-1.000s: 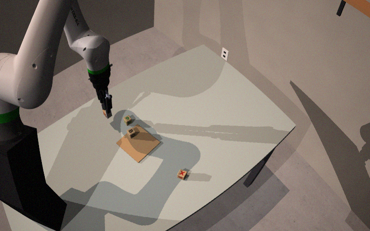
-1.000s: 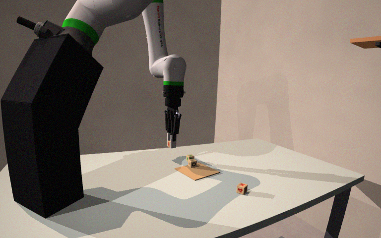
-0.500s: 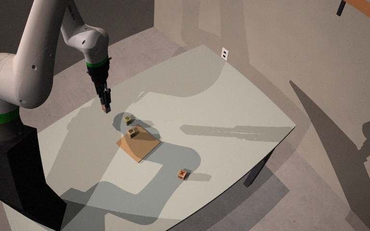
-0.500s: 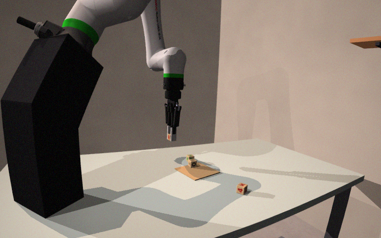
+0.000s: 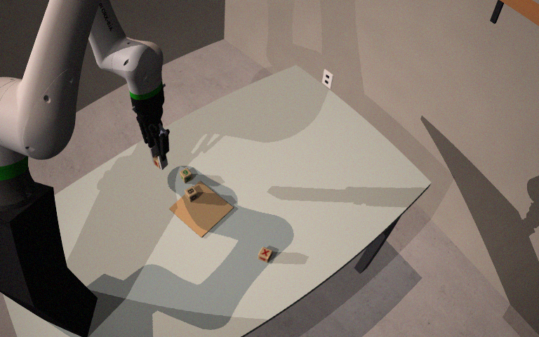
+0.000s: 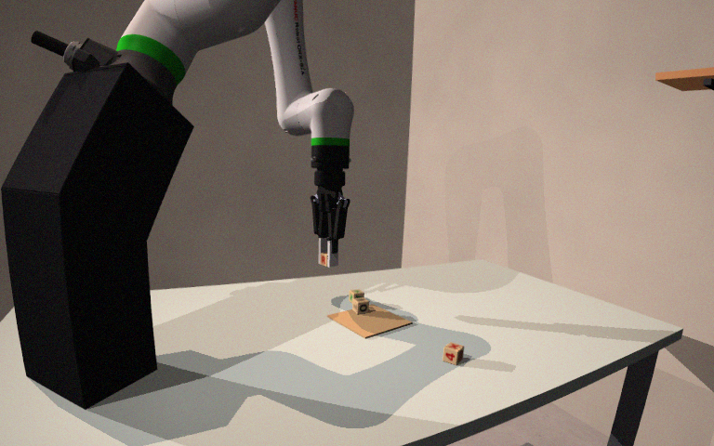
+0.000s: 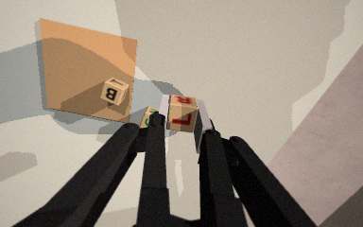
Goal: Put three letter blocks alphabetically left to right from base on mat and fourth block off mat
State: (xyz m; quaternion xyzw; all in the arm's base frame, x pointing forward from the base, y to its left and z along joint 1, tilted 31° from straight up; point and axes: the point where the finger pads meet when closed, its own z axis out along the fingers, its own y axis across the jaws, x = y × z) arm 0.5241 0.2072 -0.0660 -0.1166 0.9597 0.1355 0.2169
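Now: hand 6 cm short of the tan mat, 14 cm to the left of it and 13 cm above it.
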